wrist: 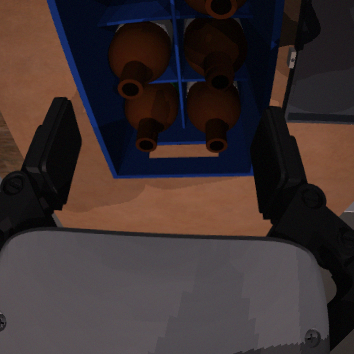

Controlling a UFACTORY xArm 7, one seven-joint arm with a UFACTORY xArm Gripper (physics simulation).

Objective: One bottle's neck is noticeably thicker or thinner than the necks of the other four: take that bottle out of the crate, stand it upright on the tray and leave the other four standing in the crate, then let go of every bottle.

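Frame: origin at the arm's base, x ahead, y left, z up, level; metres.
Where they show: gripper, fingertip midpoint: (165,120).
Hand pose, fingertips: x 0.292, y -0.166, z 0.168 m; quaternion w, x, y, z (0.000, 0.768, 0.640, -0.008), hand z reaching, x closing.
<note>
After its pixels a point has its place.
A blue divided crate (95,135) {x 0.422, y -0.275, z 0.045 m} fills the top middle of the wrist view. Five brown bottles stand in it: a middle-row left bottle (139,50) {x 0.352, y -0.214, z -0.007 m}, a middle-row right bottle (214,42) {x 0.351, y -0.136, z -0.007 m}, a near left bottle (150,110) {x 0.438, y -0.219, z -0.006 m}, a near right bottle (213,107) {x 0.443, y -0.142, z -0.008 m}, and a top right bottle (220,7) {x 0.295, y -0.130, z 0.033 m} cut by the view's edge. Shade and slant hide which neck differs. My gripper (165,120) {x 0.293, y -0.166, z 0.168 m} is open and empty, its fingers spread wider than the crate's near end, one on each side in the view. A dark grey tray (320,119) {x 0.568, y 0.057, z -0.107 m} partly shows at the right.
The crate's near end wall has a handle slot showing the orange-brown table top (225,200) {x 0.876, y -0.120, z -0.130 m}. The tray lies close beside the crate's right wall, with a small metal piece (292,58) {x 0.442, y -0.013, z -0.115 m} on its edge. A dark shadow covers part of the tray.
</note>
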